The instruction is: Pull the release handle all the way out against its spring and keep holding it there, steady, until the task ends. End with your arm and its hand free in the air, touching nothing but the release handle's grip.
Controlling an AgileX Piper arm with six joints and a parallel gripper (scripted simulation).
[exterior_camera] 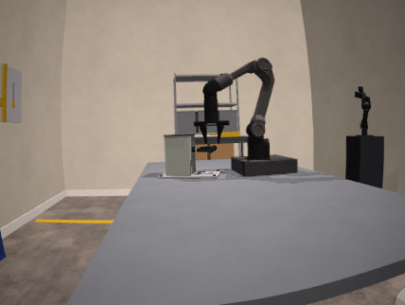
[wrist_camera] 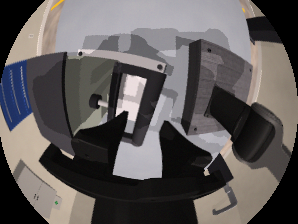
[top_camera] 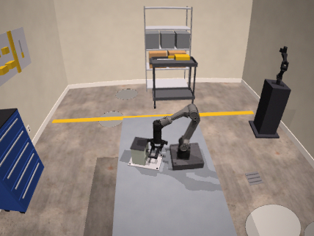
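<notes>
Now: the base plate 13 cm below my hand, 9 cm ahead of it and 1 cm to the right of it.
</notes>
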